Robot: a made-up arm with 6 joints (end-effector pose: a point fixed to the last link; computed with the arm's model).
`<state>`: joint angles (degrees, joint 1 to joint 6).
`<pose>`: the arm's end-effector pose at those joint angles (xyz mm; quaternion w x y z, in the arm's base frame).
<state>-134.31 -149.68 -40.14 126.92 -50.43 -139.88</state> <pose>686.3 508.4 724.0 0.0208 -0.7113 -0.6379 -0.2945</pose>
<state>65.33 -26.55 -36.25 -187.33 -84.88 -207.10</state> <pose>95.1 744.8 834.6 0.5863 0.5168 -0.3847 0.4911</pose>
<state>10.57 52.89 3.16 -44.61 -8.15 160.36</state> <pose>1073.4 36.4 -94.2 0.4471 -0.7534 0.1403 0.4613</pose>
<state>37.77 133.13 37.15 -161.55 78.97 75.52</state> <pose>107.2 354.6 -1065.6 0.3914 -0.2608 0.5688 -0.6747</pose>
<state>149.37 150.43 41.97 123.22 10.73 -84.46</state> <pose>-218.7 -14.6 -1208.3 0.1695 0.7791 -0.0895 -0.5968</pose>
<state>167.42 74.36 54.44 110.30 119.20 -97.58</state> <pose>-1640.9 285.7 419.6 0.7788 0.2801 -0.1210 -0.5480</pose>
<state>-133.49 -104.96 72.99 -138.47 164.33 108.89</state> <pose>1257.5 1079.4 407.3 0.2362 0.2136 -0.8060 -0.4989</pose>
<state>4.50 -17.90 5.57 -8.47 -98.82 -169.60</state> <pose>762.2 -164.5 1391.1 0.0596 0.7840 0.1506 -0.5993</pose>
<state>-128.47 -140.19 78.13 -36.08 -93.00 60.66</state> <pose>667.6 1134.2 -642.0 0.1830 0.9163 -0.0730 0.3486</pose>
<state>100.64 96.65 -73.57 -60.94 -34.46 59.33</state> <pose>179.3 -359.3 336.0 0.0484 0.5779 -0.8134 0.0450</pose>
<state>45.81 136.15 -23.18 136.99 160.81 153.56</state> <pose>-428.6 -203.5 -587.8 0.8351 -0.0239 -0.3464 0.4266</pose>
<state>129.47 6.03 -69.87 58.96 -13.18 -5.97</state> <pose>-231.3 464.4 101.7 0.0713 -0.7288 -0.0844 0.6757</pose>
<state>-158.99 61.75 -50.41 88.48 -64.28 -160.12</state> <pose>-378.8 -139.1 -328.6 0.5302 -0.3796 -0.1600 0.7410</pose>
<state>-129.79 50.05 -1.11 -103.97 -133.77 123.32</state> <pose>-580.2 -782.0 -119.9 0.9296 -0.0209 -0.3458 -0.1258</pose>
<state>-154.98 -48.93 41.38 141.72 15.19 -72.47</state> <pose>655.9 110.1 1841.1 0.1723 0.6433 -0.3559 0.6556</pose>
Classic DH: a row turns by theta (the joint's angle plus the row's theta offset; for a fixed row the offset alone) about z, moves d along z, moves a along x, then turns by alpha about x. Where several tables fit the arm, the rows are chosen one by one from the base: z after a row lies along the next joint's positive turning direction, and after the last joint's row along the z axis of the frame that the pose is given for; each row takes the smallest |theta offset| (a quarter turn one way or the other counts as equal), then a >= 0, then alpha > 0; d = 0 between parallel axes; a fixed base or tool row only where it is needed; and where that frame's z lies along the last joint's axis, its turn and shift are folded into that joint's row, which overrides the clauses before.
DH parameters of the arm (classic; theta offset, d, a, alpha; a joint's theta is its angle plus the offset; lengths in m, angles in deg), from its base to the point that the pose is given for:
joint 1: 0 0.3904 0 -90
joint 2: -90 0 0.6569 180
joint 3: 0 0 0 -90
joint 4: 0 -1.0199 0 90
joint 5: 0 0.2263 0 -90
joint 6: 90 0 0 90
tool (fixed): -90 0 0 0

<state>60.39 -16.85 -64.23 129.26 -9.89 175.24</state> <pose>186.3 617.7 387.2 0.8346 0.2138 0.4502 0.2344</pose>
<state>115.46 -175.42 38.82 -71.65 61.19 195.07</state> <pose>501.3 -887.1 -660.7 0.6346 0.7246 0.2246 -0.1478</pose>
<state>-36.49 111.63 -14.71 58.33 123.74 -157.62</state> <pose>59.1 -191.5 -787.4 0.0816 -0.9887 -0.0903 -0.0880</pose>
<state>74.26 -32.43 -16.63 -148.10 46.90 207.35</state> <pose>-5.4 689.0 1107.5 0.7204 -0.5280 -0.0432 0.4476</pose>
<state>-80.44 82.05 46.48 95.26 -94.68 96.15</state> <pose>288.1 -1585.4 71.3 0.0840 0.0501 -0.9324 -0.3479</pose>
